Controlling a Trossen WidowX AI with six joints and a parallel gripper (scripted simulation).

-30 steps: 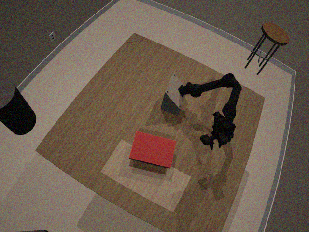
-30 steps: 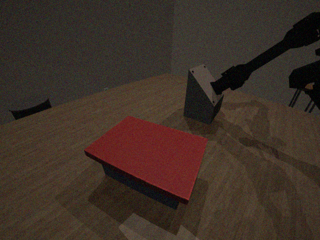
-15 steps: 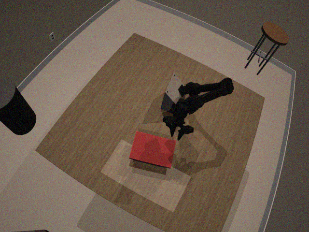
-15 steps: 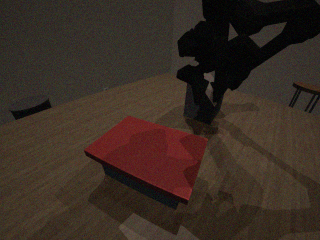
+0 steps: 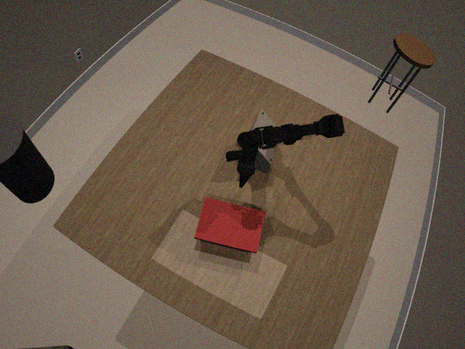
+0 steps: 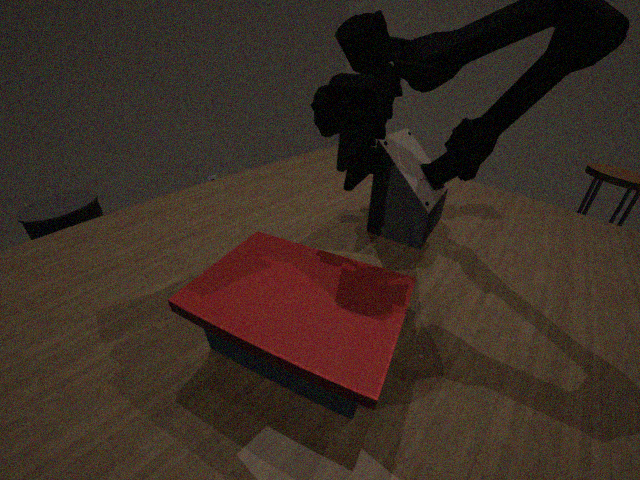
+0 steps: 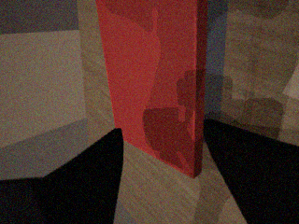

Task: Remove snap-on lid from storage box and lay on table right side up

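My gripper tip is now 120 mm short of the red lid, 100 mm above it and 40 mm to the right of it. The rest, counted from my gripper tip: storage box 150 mm below, 120 mm ahead, 40 mm to the left.
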